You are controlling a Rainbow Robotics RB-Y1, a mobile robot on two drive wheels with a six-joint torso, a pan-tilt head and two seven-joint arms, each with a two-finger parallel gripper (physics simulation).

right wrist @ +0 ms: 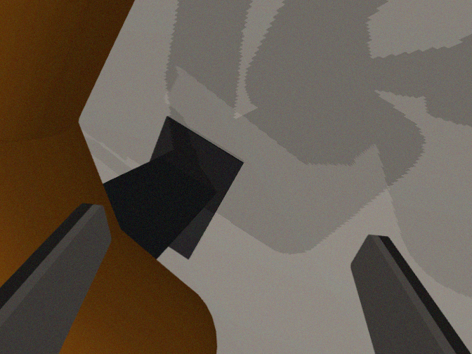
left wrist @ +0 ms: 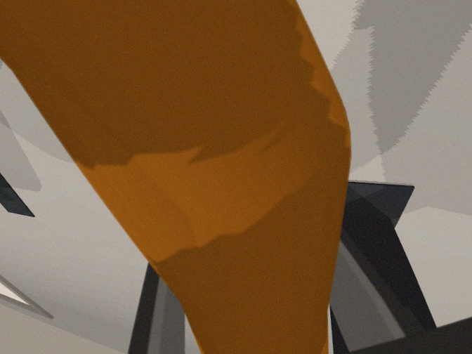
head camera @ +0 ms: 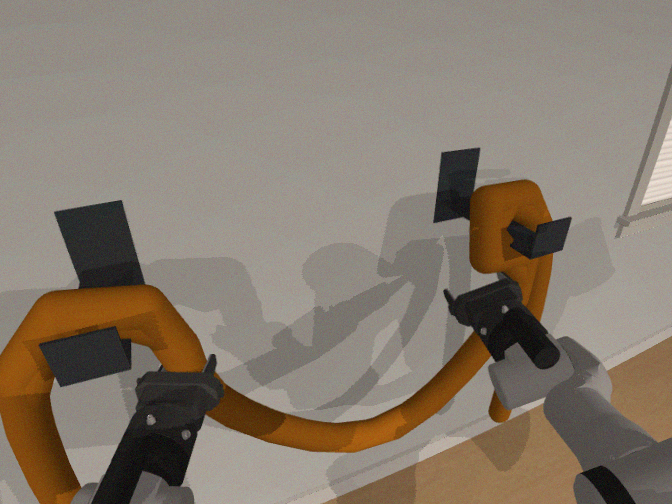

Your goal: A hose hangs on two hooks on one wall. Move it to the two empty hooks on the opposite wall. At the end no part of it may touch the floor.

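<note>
The orange hose lies over the left-hand hook and the right-hand hook on this wall, sagging between them. At the right-hand hook it bends in a tight loop, and one end hangs down in front of the wall's foot. My left gripper is shut on the hose just right of and below the left-hand hook. My right gripper is open, below the right-hand hook and beside the hose. The hose's other end is out of view at the lower left.
The wall stands behind both hooks. A window with a blind is at the right edge. The wooden floor shows at the lower right, under the hanging hose end. Whether that end touches the floor is hard to tell.
</note>
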